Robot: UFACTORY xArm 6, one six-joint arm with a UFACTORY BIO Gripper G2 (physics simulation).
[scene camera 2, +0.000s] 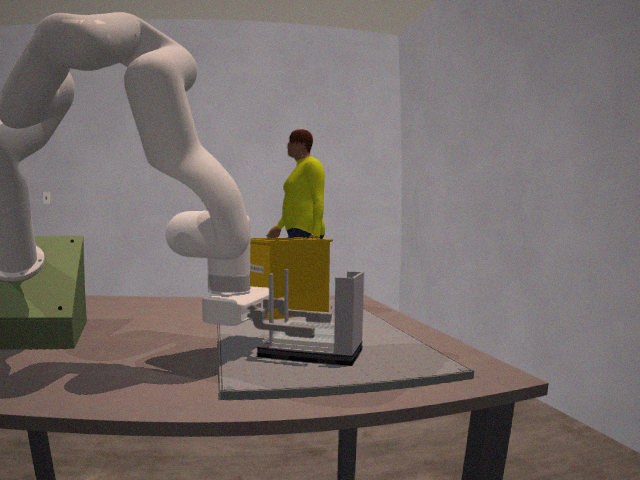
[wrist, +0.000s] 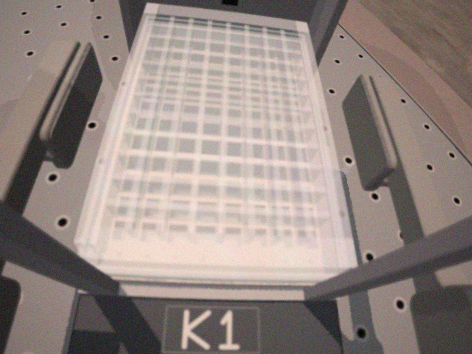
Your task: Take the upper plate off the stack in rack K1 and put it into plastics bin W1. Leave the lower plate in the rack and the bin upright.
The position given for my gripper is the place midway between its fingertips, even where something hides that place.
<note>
In view: my gripper (wrist: 229, 72) and a yellow plastics bin W1 (scene camera 2: 308, 259).
The wrist view does not show the yellow plastics bin W1: it is out of frame.
</note>
